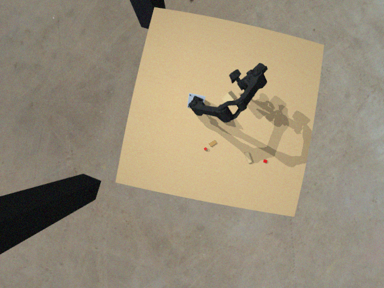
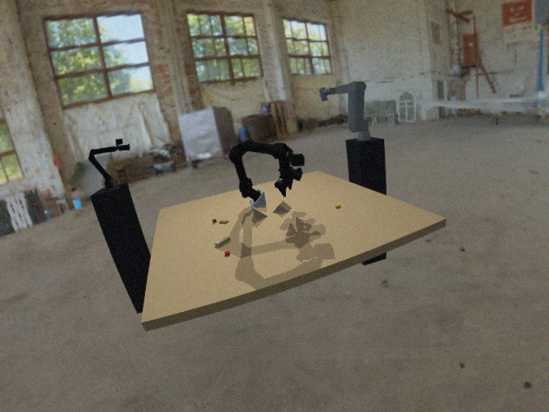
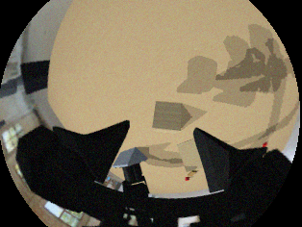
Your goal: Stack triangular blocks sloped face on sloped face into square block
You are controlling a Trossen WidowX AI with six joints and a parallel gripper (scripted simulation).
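Now: gripper tip 70 mm above the triangular block, 40 mm to the left of it and 10 mm past it. From my gripper tip the other things lie so: tan block (370 mm to the right, 90 mm below, 20 mm behind); orange piece (240 mm to the left, 120 mm ahead, 90 mm below); red cube (420 mm to the right, 90 mm below, 50 mm behind).
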